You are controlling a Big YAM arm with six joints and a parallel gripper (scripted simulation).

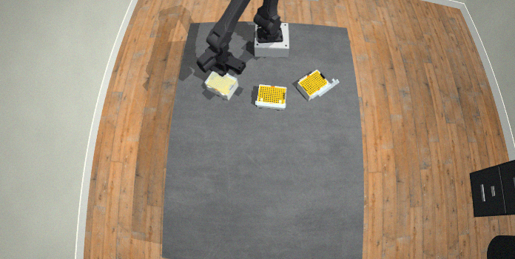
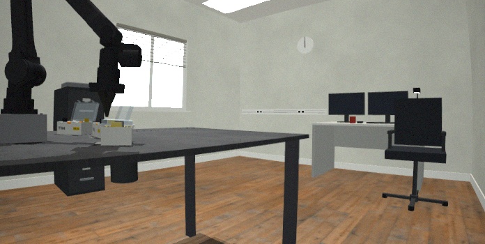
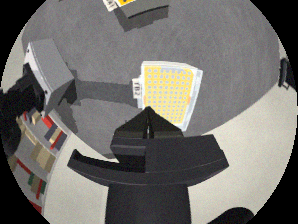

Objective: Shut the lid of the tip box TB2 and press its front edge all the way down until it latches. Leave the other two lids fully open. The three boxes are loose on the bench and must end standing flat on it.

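Now: hand 40 mm above the tip box, 30 mm short of it and 20 mm to the left of it.
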